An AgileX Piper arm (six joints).
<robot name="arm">
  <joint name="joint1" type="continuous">
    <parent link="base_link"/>
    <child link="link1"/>
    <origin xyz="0 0 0.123" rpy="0 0 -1.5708"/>
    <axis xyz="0 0 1"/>
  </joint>
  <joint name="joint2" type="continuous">
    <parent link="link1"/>
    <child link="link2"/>
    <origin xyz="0 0 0" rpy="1.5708 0 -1.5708"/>
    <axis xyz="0 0 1"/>
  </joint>
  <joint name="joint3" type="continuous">
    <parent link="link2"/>
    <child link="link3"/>
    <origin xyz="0.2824 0.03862 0" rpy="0 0 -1.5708"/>
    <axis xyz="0 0 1"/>
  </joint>
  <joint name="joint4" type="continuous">
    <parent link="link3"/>
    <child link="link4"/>
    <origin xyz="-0.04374 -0.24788 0" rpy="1.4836 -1.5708 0"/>
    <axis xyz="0 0 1"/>
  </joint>
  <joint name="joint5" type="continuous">
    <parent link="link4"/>
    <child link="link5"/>
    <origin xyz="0 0 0" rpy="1.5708 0 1.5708"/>
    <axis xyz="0 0 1"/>
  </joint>
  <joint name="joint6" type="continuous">
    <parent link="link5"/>
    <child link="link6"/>
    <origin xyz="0 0.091 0" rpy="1.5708 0 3.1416"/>
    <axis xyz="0 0 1"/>
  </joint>
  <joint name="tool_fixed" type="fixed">
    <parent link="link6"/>
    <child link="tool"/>
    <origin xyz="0 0 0" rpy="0 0 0"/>
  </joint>
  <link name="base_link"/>
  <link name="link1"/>
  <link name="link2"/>
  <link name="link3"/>
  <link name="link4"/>
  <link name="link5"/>
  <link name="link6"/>
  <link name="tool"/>
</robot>
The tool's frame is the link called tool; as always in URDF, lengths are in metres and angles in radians. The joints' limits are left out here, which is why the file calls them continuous.
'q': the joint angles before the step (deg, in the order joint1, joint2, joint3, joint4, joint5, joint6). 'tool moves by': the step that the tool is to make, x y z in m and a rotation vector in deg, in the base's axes. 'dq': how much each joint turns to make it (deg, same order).
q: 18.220, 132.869, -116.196, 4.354, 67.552, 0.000
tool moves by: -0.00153, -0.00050, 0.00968, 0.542, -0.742, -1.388
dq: -0.001, -1.146, 0.000, 0.000, 0.172, 1.431
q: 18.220, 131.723, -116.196, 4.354, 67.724, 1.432
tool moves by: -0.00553, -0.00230, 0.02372, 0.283, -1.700, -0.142
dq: 0.000, -2.864, -0.002, -0.343, 1.146, 0.286
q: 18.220, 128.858, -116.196, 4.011, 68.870, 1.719
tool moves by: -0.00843, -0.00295, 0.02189, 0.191, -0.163, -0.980
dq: 0.000, -2.751, 0.001, -0.172, 2.463, 1.203
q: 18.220, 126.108, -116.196, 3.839, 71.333, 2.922
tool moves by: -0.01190, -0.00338, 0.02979, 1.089, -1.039, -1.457
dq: 0.000, -3.781, -0.002, 0.286, 2.351, 1.661
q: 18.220, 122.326, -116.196, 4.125, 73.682, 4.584
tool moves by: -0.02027, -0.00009, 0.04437, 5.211, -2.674, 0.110
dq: 0.000, -5.729, 0.115, 4.069, 1.433, 0.171
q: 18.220, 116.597, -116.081, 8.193, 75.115, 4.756
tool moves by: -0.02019, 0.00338, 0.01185, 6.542, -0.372, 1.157
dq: 0.000, -5.215, 6.362, 6.590, -3.325, -1.491
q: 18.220, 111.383, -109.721, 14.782, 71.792, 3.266
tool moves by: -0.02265, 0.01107, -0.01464, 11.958, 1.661, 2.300
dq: 0.001, -5.042, 12.719, 14.323, -8.194, -6.359
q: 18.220, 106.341, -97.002, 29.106, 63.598, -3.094
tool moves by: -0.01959, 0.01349, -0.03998, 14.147, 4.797, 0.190
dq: 0.172, -1.833, 14.725, 20.799, -8.021, -11.861
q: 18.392, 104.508, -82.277, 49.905, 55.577, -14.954
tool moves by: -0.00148, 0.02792, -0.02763, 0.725, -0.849, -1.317
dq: 4.354, 2.692, 2.807, 3.838, -8.135, -2.463
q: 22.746, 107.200, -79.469, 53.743, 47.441, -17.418
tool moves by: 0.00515, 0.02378, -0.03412, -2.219, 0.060, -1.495
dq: 3.553, 4.927, 0.000, 0.344, -6.703, 0.001
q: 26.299, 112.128, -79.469, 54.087, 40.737, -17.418
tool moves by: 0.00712, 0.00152, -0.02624, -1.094, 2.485, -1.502
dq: -0.115, 3.667, 0.000, 0.917, -1.489, -0.173
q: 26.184, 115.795, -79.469, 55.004, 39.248, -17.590
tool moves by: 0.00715, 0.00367, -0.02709, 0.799, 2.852, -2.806
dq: 0.001, 4.068, -0.116, 4.181, -2.006, -1.258
